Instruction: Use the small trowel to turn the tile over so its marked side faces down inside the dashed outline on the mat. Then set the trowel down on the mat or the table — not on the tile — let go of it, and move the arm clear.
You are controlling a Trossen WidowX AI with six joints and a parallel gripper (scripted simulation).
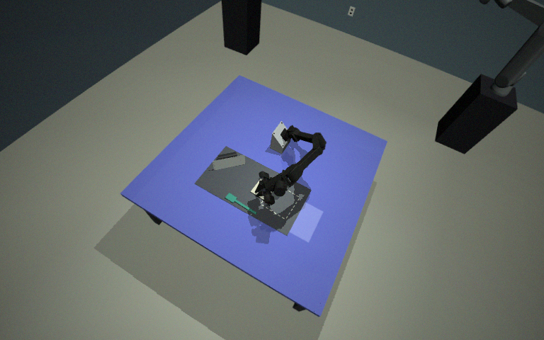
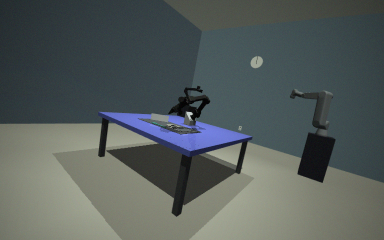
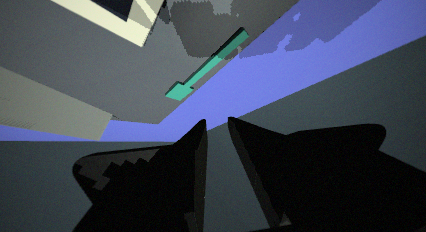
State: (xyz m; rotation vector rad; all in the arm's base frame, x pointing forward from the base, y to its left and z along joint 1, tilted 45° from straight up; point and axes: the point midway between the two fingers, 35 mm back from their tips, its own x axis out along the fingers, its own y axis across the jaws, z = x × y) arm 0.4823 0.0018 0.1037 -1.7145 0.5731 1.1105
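Now: the dark mat 10 cm behind my gripper tip, 6 cm to the right of it and 15 cm below it. Round my gripper tip: green trowel 4 cm ahead, 9 cm to the right, 13 cm below; then cream tile 11 cm behind, 13 cm below.
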